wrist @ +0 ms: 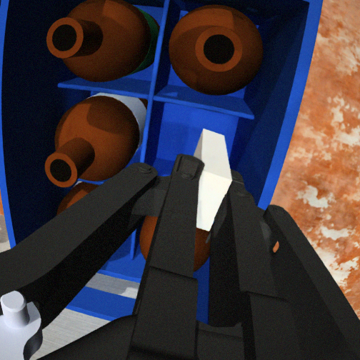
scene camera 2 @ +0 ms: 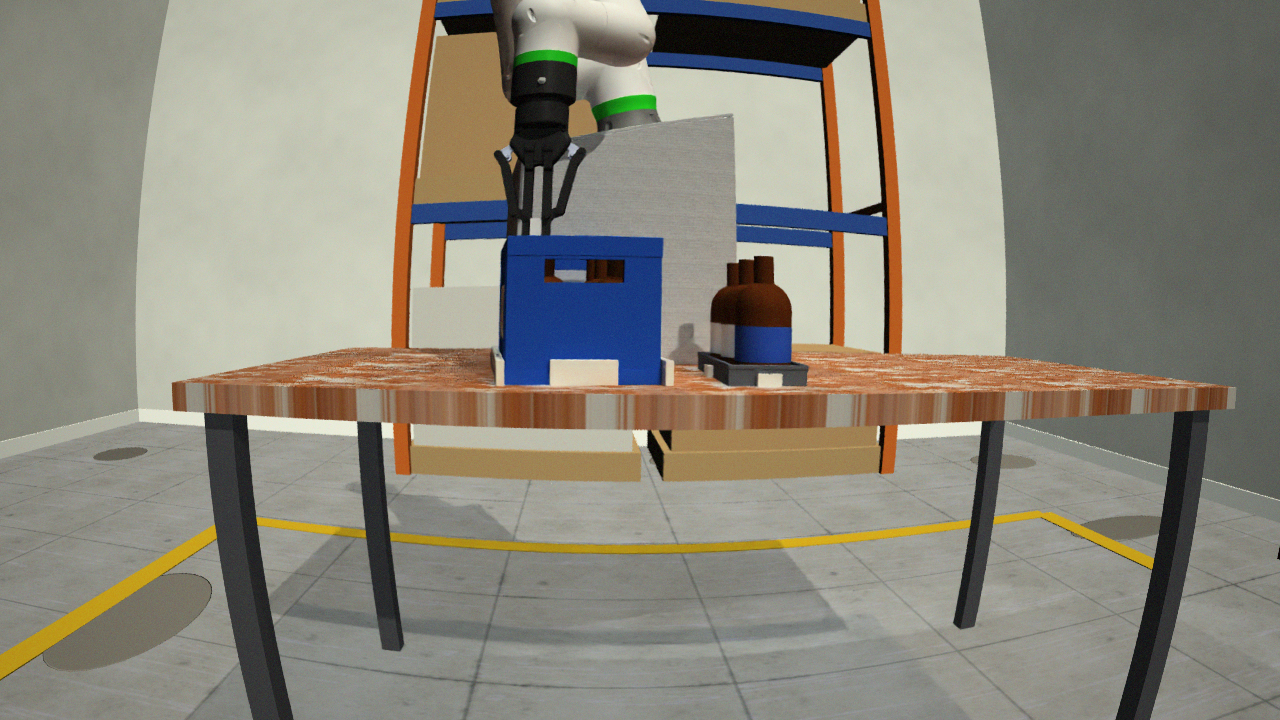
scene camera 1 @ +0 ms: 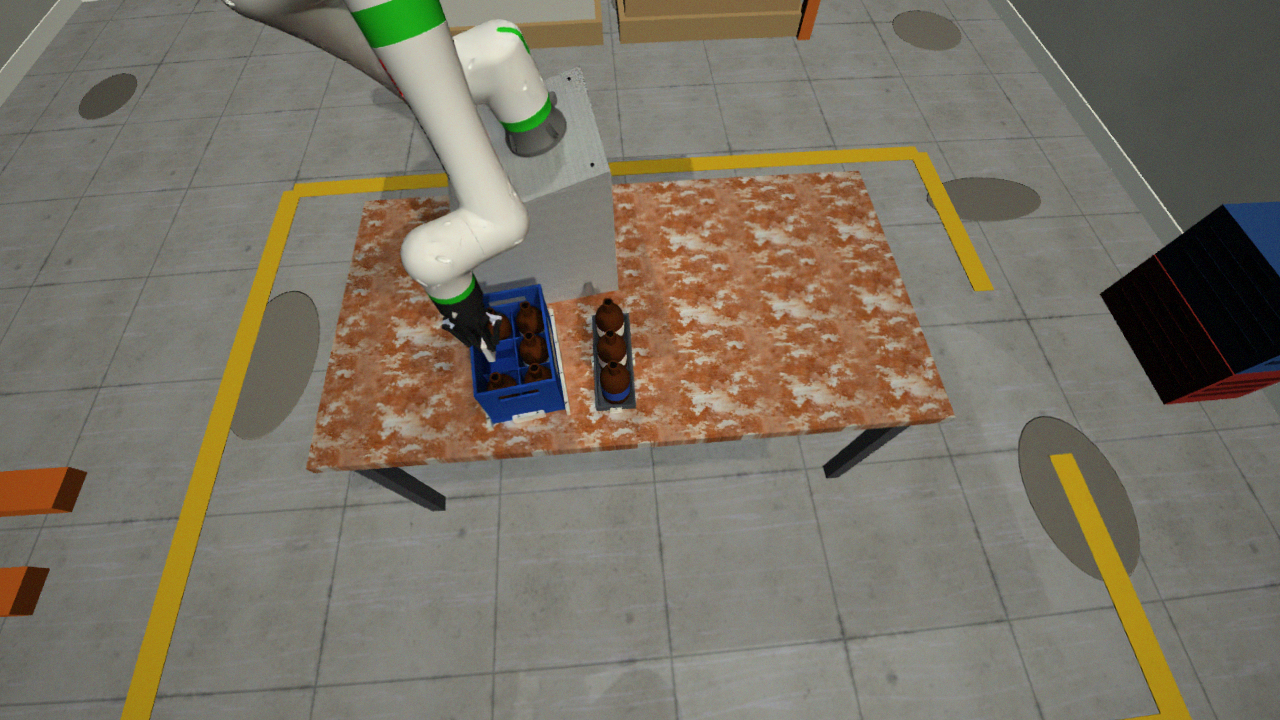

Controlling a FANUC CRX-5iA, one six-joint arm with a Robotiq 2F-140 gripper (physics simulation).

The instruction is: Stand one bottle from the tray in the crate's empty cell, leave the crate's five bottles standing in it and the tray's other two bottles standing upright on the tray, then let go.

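Places are measured from the arm's base along level axes (x back, y left, z down), in millimetres.
Where they show: gripper, fingertip midpoint: [scene camera 1: 492, 356]; arm's base at its link origin: [scene camera 1: 536, 133].
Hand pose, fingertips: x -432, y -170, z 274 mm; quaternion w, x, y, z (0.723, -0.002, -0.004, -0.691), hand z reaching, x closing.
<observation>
Things, the pixels of their centre, and the offset from my fingertips.
- blue crate's at the middle of its body: [scene camera 2: 569, 309] [scene camera 1: 516, 354] dz +50, dx +27, dy +48 mm
- blue-labelled at the middle of its body: [scene camera 2: 763, 317] [scene camera 1: 614, 378] dz +55, dx -70, dy +287 mm
- dark tray at the middle of its body: [scene camera 2: 747, 367] [scene camera 1: 613, 360] dz +125, dx +17, dy +289 mm
My gripper [scene camera 1: 488, 347] [wrist: 205, 151] is shut and empty, its pale fingertips touching. It points down over the crate's empty cell [wrist: 192, 120]. In scene camera 2 its black fingers reach the blue crate's [scene camera 1: 528, 404] [scene camera 2: 581, 313] [wrist: 288, 100] top edge, which hides anything lower. Brown bottles stand in the crate's other cells, among them a green-labelled one [wrist: 107, 45], a white-labelled one [wrist: 97, 135] and a corner one [wrist: 187, 65]; fingers partly hide another [wrist: 202, 252]. Three bottles, the near one blue-labelled [scene camera 1: 614, 380] [scene camera 2: 763, 313], stand upright in a row on the dark tray [scene camera 1: 631, 358] [scene camera 2: 738, 374].
The crate and tray stand side by side on the mottled orange table [scene camera 1: 751, 295] [scene camera 2: 895, 398], the tray to the crate's right in the scene views. Cream pieces [scene camera 2: 583, 372] edge the crate's base. The robot's grey pedestal [scene camera 1: 568, 232] [scene camera 2: 689, 197] rises close behind them.
</observation>
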